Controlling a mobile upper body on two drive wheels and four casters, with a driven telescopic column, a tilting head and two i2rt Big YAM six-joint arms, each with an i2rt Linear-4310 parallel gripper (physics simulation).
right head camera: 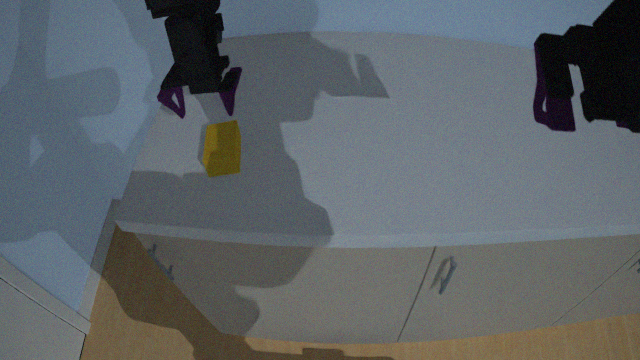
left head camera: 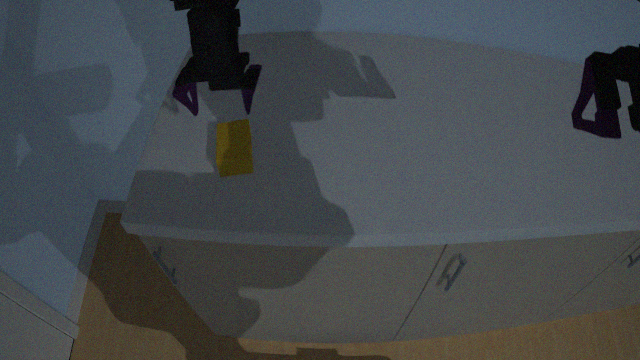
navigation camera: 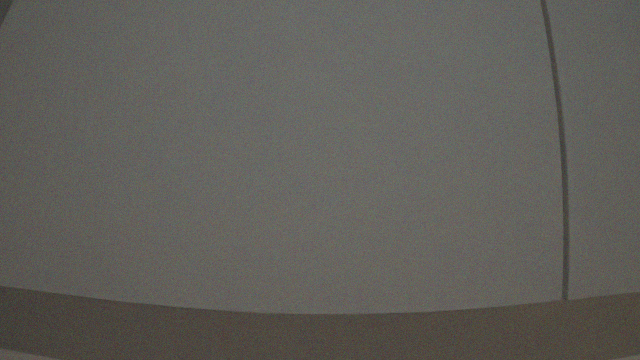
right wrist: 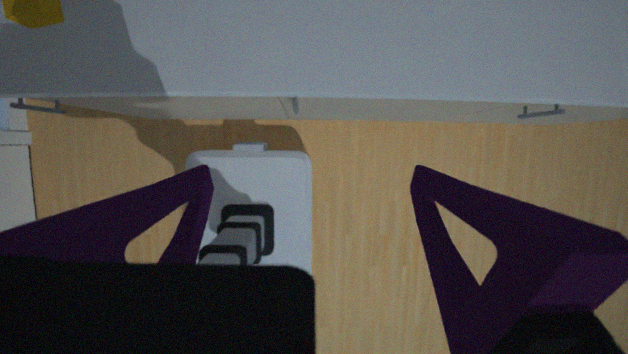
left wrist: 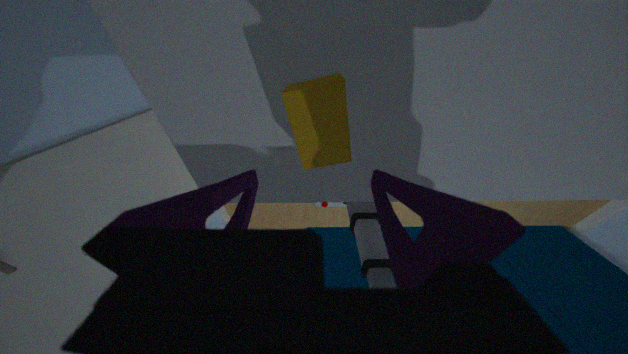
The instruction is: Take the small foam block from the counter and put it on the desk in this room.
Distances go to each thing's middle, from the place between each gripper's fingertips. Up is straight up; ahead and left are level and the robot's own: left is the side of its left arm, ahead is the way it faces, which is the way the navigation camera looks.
Now: left hand 9 cm above the yellow foam block [left head camera: 233,141], 1 cm to the left of it and 1 cm short of it.
The yellow foam block is 450 mm to the left of my right hand, 340 mm below it and 260 mm ahead of it.
